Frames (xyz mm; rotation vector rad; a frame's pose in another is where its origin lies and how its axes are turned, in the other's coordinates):
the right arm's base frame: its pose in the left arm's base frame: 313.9 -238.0 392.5 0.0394 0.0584 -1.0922
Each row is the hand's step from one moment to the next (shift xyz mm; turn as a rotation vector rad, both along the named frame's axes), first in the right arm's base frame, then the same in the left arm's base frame.
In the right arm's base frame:
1: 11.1 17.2 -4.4 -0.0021 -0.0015 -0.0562
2: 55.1 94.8 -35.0 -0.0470 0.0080 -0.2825
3: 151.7 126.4 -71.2 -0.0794 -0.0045 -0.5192
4: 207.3 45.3 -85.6 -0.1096 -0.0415 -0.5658
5: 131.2 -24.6 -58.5 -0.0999 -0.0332 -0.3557
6: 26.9 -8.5 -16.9 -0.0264 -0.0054 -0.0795
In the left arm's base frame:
1: 20.2 -1.7 -5.1 -0.0039 0.0046 -0.0559
2: 108.5 -3.1 -38.3 -0.0224 0.0625 -0.2787
3: 179.9 -71.9 -80.8 -0.0550 0.0998 -0.5127
4: 133.0 -157.6 -99.1 -0.1030 0.1124 -0.5573
5: 36.8 -124.0 -67.2 -0.0853 0.0949 -0.3483
6: 4.3 -26.7 -18.7 -0.0191 0.0257 -0.0776

